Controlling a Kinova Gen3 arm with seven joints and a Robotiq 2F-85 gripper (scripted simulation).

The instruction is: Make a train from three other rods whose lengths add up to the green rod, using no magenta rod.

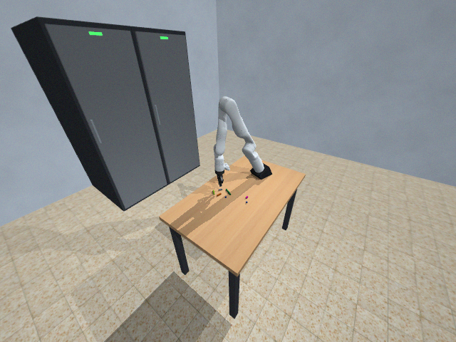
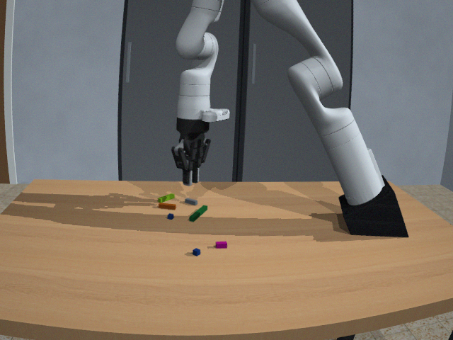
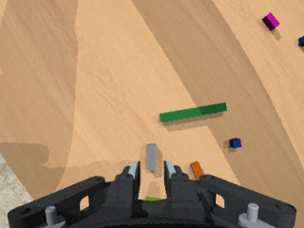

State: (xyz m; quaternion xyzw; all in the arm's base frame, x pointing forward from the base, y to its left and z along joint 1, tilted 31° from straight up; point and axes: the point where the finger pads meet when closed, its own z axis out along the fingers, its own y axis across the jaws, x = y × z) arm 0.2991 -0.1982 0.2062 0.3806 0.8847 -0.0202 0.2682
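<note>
Now: the grey rod 60 mm below my hand. From my hand the other things lie so: orange rod 60 mm below, 60 mm ahead, 20 mm to the left; then green rod 70 mm to the left, 60 mm below; then lime rod 60 mm below, 50 mm ahead, 40 mm to the right.
</note>
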